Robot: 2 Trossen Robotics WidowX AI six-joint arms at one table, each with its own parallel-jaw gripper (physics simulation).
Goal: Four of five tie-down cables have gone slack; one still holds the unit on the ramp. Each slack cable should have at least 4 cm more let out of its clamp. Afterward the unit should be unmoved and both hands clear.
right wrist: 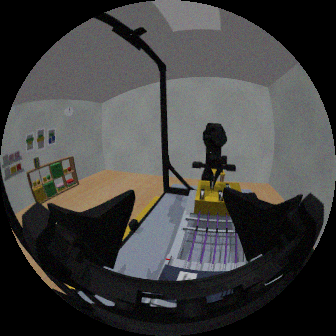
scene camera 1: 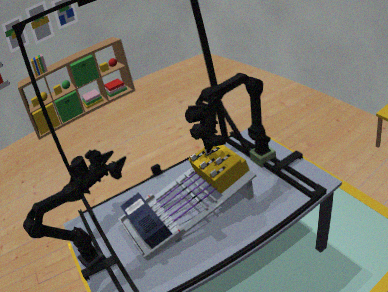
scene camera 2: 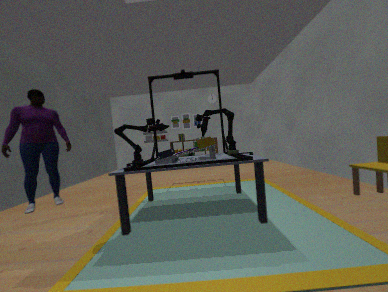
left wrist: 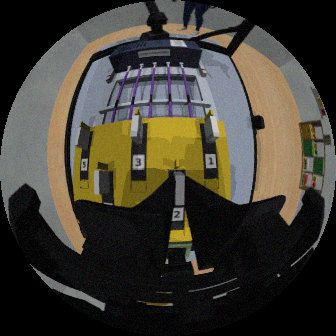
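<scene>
A dark blue unit (scene camera 1: 147, 225) (left wrist: 155, 54) lies at the low end of the grey ramp (scene camera 1: 239, 191). Several purple cables (left wrist: 152, 92) (right wrist: 216, 240) run from it to the yellow clamp block (scene camera 1: 227, 175) (left wrist: 172, 135) (right wrist: 210, 205) at the high end. Grey clamp levers stand on the block at labels 1 (left wrist: 210, 160), 3 (left wrist: 138, 162), 5 and 2 (left wrist: 177, 214); another lever's label is hidden. My left gripper (left wrist: 177, 180) (scene camera 1: 209, 150) is shut on the lever of clamp 2. My right gripper (right wrist: 179, 193) (scene camera 1: 121, 162) is open and empty, above the low end. Cable slack is too small to tell.
A black frame post (scene camera 1: 205, 45) (right wrist: 164, 125) rises by the table's far edge. Black rails (scene camera 1: 295, 180) run along the table's ends. A small black block (scene camera 1: 156, 169) (left wrist: 258, 122) stands at the far edge. A person (scene camera 2: 39, 135) stands on the floor to the left.
</scene>
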